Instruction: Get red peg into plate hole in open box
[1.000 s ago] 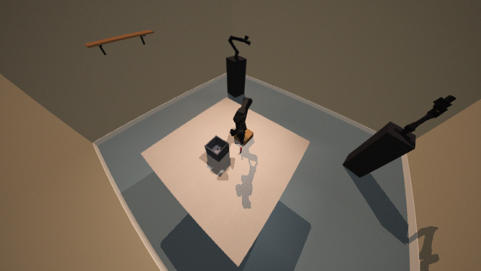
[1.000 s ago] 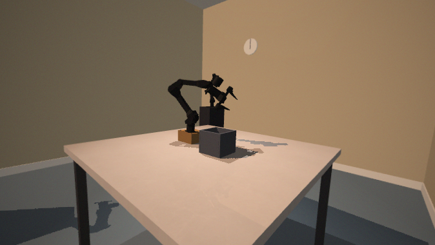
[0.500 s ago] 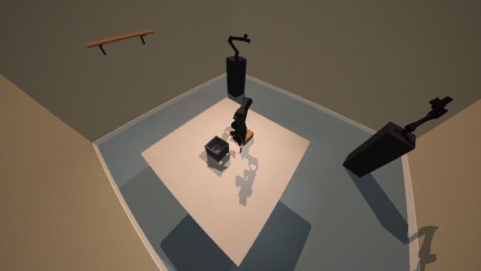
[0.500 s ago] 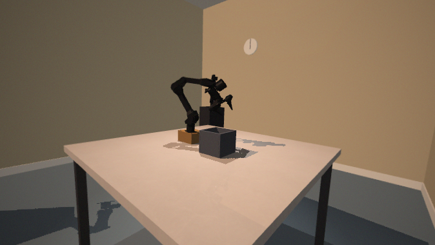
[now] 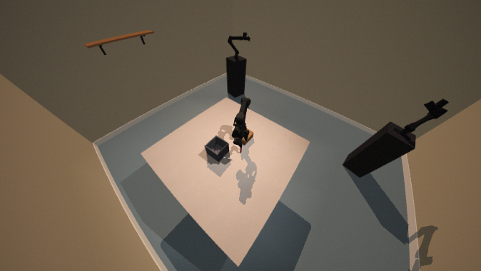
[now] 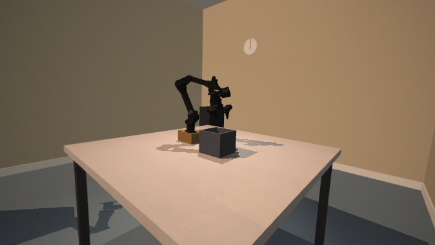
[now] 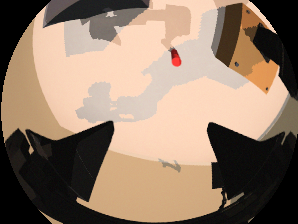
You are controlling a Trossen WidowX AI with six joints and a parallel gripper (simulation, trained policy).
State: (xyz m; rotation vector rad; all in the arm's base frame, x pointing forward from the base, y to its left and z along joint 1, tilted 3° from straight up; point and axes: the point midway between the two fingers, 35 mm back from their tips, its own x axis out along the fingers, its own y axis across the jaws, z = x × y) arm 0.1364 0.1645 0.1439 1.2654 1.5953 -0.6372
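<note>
Right now my gripper tip is 3 cm to the left of the red peg and 13 cm above it.
</note>
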